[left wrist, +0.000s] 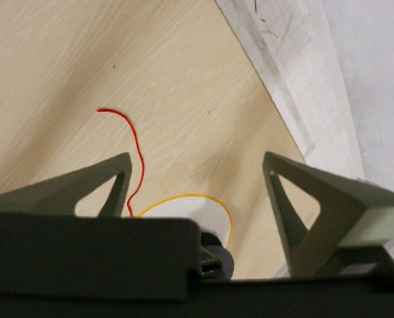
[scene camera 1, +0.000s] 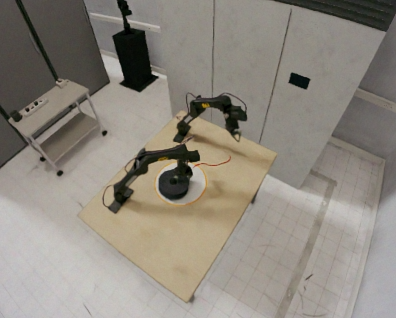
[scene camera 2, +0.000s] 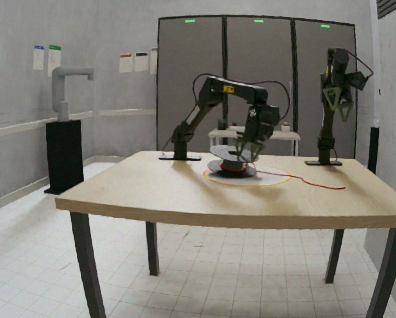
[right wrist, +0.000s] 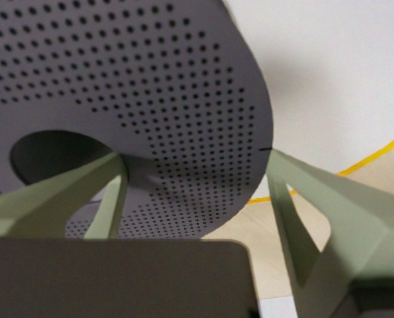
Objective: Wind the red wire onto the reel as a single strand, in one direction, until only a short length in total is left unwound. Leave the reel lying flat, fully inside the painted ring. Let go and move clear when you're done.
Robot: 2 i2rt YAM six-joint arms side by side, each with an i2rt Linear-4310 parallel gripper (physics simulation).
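Frame: origin at the left arm's base, x ahead, y left, z up, level; metres.
Where they show: left gripper, fingertip midpoint: [left wrist: 197,158] [scene camera 1: 235,139] [scene camera 2: 339,116]; right gripper, fingertip midpoint: [scene camera 1: 183,180] [scene camera 2: 245,159] [right wrist: 197,159]; left arm's base at its link origin: [scene camera 1: 182,133] [scene camera 2: 323,164]; right arm's base at its link origin: [scene camera 1: 120,199] [scene camera 2: 180,158].
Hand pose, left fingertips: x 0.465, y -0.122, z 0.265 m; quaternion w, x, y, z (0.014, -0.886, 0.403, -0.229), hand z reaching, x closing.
Observation:
Each offset is from my left fingertips to the top centre of the thing. "*": to the spot under its first point. Level surfaces: height alone.
The grey reel {0.286 m back, 0.347 m right, 0.166 m down} [scene camera 1: 167,190] [scene camera 2: 220,151] [right wrist: 200,117] stands inside the left part of the painted ring {* 0.103 m back, 0.226 m right, 0.265 m down} [scene camera 1: 206,183] [scene camera 2: 247,186] [left wrist: 192,194] [right wrist: 367,159]. Red wire is wrapped low on its hub. The loose red wire {* 0.102 m back, 0.065 m right, 0.261 m down} [scene camera 1: 215,164] [scene camera 2: 315,185] [left wrist: 142,165] leaves the reel's right side, crosses the ring and ends in a curve on the table. My right gripper [scene camera 1: 182,178] [scene camera 2: 247,154] [right wrist: 197,159] is shut on the reel's upper flange, one fingertip in the centre hole, the other at the rim. My left gripper [scene camera 1: 236,135] [scene camera 2: 338,114] [left wrist: 197,158] is wide open and empty, high above the table.
The wooden table {0.265 m down} [scene camera 1: 150,240] [scene camera 2: 125,192] bears both arms at its far side in scene camera 2. The right arm reaches over the reel. A white cart [scene camera 1: 55,107], a black pedestal [scene camera 1: 132,60] [scene camera 2: 64,155] and a tall pale cabinet [scene camera 1: 250,65] stand off the table.

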